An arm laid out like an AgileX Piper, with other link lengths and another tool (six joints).
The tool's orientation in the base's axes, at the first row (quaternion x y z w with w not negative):
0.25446 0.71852 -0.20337 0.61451
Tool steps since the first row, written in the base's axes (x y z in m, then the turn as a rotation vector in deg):
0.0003 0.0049 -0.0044 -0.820 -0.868 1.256
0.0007 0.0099 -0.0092 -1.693 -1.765 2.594
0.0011 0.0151 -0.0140 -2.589 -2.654 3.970
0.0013 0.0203 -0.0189 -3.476 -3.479 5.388
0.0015 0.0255 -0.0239 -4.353 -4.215 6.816
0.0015 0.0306 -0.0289 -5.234 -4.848 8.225
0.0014 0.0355 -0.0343 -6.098 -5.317 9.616
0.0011 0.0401 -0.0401 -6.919 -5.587 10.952
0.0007 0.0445 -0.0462 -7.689 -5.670 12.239
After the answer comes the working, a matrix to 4 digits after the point.
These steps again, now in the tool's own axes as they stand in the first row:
0.0049 0.0040 -0.0020 -1.245 -1.163 -0.318
0.0101 0.0080 -0.0040 -2.568 -2.380 -0.672
0.0154 0.0123 -0.0060 -3.925 -3.603 -1.056
0.0208 0.0164 -0.0082 -5.318 -4.770 -1.478
0.0264 0.0205 -0.0104 -6.711 -5.861 -1.948
0.0319 0.0244 -0.0127 -8.072 -6.873 -2.480
0.0378 0.0281 -0.0148 -9.399 -7.746 -3.095
0.0441 0.0314 -0.0169 -10.654 -8.436 -3.788
0.0506 0.0345 -0.0189 -11.845 -8.949 -4.547

The tool's axes in the first row as the columns of a matrix, in the base's axes (rounded; the answer above uses it unrounded):
-0.1153 0.6156 0.7796
0.1157 0.7878 -0.6050
-0.9866 0.0205 -0.1620

